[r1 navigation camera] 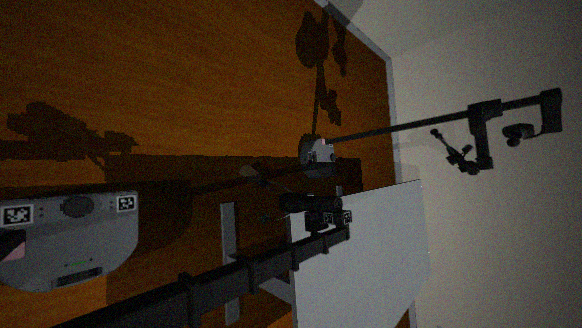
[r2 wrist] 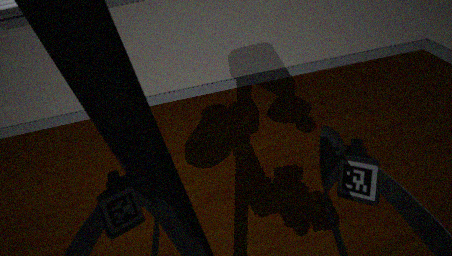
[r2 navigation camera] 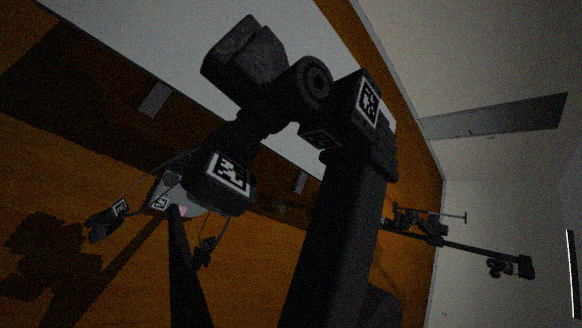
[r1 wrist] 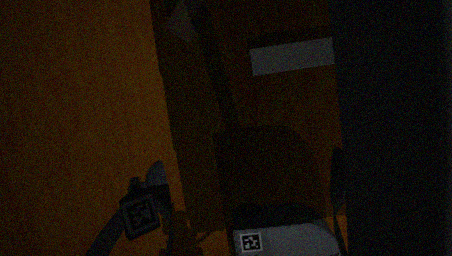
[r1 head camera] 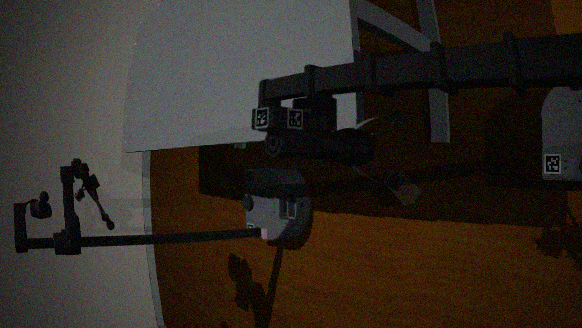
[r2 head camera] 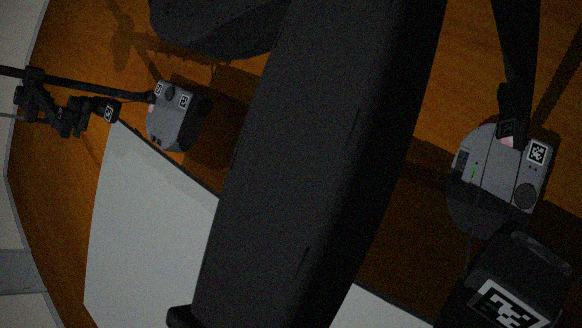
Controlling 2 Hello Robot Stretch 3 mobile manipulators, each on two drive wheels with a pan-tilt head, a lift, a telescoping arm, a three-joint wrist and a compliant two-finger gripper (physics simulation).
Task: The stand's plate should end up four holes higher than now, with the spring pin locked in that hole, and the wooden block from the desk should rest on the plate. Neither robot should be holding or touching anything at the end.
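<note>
A small pale block-like shape lies in shadow on the floor beside the desk; it is too dark to tell whether it is the wooden block. My r1 gripper is open and empty, high above the floor, with its wrist beside the desk's edge. My r2 gripper is open and empty, above the floor on its side of the desk. The stand, its plate and the spring pin cannot be made out in these views.
The pale desk stands between the robots, with a grey foot. The r2 base is near one desk end, the r1 base near the other. A large dark surface fills the r1 wrist view's right side.
</note>
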